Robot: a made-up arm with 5 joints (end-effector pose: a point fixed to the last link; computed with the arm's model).
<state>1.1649 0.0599 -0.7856 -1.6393 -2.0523</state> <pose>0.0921 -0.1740 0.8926 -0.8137 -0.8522 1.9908</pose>
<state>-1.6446 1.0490 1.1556 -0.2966 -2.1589</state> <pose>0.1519 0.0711 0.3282 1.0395 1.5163 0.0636</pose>
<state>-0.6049 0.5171 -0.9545 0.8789 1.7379</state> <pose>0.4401 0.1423 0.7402 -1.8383 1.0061 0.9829</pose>
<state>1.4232 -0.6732 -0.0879 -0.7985 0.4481</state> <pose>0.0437 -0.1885 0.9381 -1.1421 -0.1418 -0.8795</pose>
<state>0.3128 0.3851 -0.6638 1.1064 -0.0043</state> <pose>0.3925 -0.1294 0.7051 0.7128 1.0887 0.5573</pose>
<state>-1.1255 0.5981 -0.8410 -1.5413 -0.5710</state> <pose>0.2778 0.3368 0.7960 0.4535 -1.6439 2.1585</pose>
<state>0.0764 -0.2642 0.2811 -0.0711 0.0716</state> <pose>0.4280 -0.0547 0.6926 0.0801 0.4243 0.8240</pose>
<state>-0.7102 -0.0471 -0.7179 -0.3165 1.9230</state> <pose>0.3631 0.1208 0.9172 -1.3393 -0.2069 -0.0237</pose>
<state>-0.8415 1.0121 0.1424 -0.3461 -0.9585</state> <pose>0.3194 0.2286 0.3598 1.0869 1.2210 1.2508</pose>
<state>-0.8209 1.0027 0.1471 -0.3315 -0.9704</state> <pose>0.3240 0.2241 0.3613 1.1091 1.2115 1.2220</pose>
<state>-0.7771 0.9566 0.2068 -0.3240 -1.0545</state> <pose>0.3312 0.2112 0.3656 1.2170 1.1670 1.1349</pose>
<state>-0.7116 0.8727 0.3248 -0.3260 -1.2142</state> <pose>0.3392 0.1888 0.3722 1.4042 1.0735 0.9846</pose>
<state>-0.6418 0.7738 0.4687 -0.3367 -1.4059</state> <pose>0.3442 0.1619 0.3791 1.6089 0.9423 0.8073</pose>
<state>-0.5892 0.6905 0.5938 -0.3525 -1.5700</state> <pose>0.3447 0.1391 0.3841 1.7670 0.8164 0.6587</pose>
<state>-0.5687 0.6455 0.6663 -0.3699 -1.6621</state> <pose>0.3425 0.1279 0.3864 1.8477 0.7450 0.5838</pose>
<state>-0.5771 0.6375 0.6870 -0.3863 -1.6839</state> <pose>0.3397 0.1281 0.3863 1.8636 0.7365 0.5804</pose>
